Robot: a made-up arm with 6 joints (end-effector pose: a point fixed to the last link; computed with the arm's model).
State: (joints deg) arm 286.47 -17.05 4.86 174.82 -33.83 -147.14
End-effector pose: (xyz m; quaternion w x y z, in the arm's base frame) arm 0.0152 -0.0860 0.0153 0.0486 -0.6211 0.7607 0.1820
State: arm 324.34 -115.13 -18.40 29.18 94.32 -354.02
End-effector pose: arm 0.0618 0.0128 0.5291 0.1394 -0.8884 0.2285 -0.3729
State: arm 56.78 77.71 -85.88 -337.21 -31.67 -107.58
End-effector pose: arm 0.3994 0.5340 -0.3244 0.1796 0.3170 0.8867 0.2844
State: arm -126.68 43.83 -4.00 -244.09 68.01 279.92
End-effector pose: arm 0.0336 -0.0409 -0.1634 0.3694 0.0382 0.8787 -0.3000
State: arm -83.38 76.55 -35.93 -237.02 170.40 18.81
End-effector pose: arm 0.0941 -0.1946 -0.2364 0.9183 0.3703 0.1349 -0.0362
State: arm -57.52 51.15 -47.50 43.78 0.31 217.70
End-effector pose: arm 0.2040 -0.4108 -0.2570 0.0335 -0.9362 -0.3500 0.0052
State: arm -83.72 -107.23 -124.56 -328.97 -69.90 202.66
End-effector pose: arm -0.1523 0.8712 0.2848 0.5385 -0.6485 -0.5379 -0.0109
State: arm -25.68 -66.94 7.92 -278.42 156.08 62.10
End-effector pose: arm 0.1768 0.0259 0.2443 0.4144 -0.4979 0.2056 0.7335
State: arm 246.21 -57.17 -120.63 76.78 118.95 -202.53
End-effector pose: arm 0.2380 0.2672 0.9914 0.4455 0.1182 0.8554 -0.2363
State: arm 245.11 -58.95 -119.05 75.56 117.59 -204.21
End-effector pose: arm 0.2453 0.2697 0.9853 0.4449 0.1215 0.8488 -0.2585
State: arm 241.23 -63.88 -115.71 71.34 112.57 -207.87
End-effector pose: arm 0.2725 0.2792 0.9681 0.4404 0.1433 0.8200 -0.3362
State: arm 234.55 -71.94 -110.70 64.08 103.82 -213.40
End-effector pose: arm 0.3223 0.2909 0.9362 0.4109 0.1762 0.7606 -0.4707
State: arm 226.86 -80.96 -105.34 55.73 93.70 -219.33
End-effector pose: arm 0.3839 0.2955 0.8940 0.3418 0.2014 0.6787 -0.6180
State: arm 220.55 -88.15 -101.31 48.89 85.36 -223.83
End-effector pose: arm 0.4384 0.2917 0.8545 0.2594 0.2102 0.6017 -0.7256
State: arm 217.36 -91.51 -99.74 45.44 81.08 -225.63
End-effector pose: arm 0.4683 0.2875 0.8337 0.2123 0.2109 0.5585 -0.7737
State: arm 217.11 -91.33 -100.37 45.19 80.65 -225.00
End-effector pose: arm 0.4728 0.2889 0.8339 0.2131 0.2120 0.5523 -0.7776
